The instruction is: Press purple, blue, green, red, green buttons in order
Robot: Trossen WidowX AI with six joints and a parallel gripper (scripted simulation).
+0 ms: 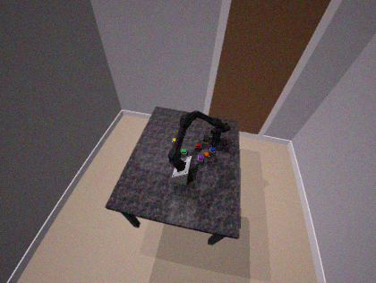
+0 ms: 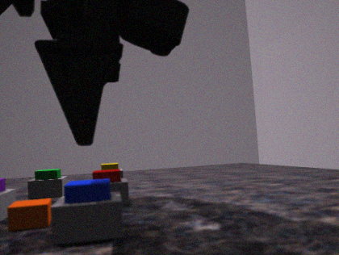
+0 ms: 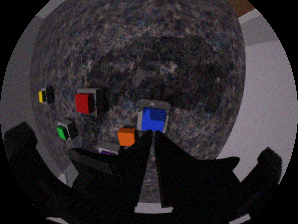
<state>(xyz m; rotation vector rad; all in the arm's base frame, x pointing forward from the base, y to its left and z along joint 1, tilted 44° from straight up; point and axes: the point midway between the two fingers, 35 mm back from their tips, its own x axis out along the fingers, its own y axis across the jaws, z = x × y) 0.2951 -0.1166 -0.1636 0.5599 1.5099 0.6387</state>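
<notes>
Now: the blue button 30 mm below my gripper tip. Also, from my gripper tip: purple button (110 mm behind, 80 mm to the left, 30 mm below); then red button (10 mm ahead, 120 mm to the left, 30 mm below); then orange block (50 mm behind, 40 mm to the left, 60 mm below).
</notes>
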